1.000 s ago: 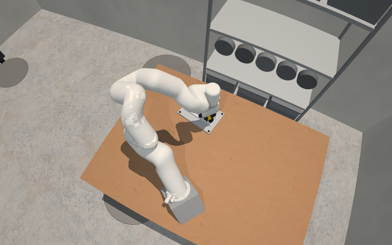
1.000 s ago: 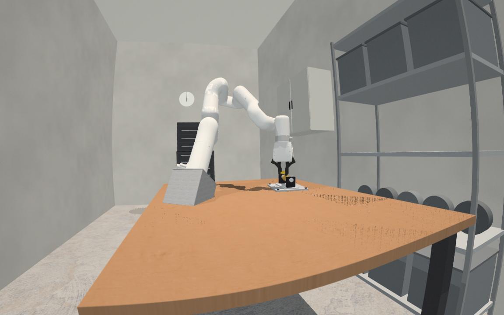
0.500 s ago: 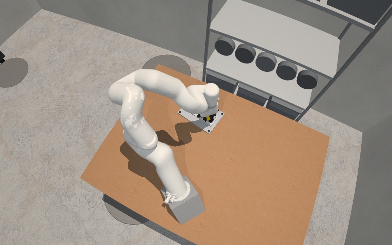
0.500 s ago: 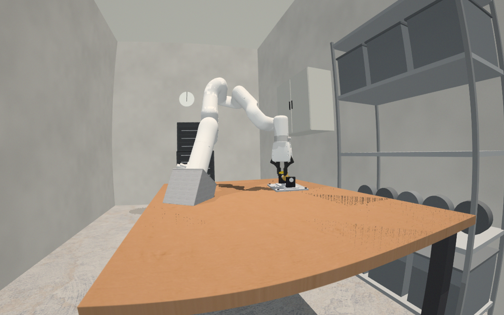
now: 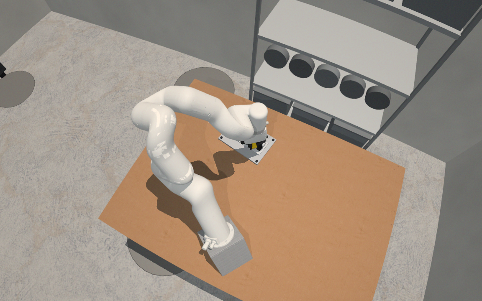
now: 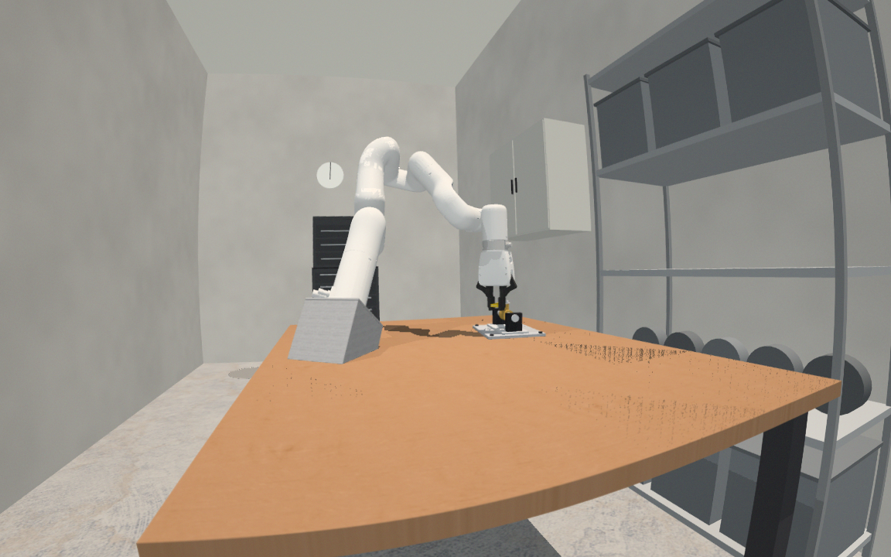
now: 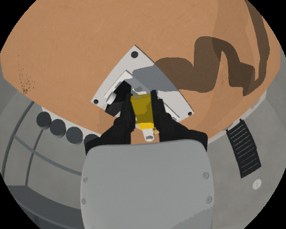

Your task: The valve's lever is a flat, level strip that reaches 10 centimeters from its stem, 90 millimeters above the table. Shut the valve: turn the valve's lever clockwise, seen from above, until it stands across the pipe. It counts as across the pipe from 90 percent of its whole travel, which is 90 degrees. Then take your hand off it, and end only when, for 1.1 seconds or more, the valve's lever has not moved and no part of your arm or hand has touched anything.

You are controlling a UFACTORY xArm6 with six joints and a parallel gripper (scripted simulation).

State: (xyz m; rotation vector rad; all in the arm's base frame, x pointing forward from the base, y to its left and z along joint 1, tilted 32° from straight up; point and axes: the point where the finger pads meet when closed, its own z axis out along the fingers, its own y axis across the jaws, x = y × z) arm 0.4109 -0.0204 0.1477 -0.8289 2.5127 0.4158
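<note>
The valve lever lies 30 mm to the left of my hand and 30 mm ahead of it.
</note>
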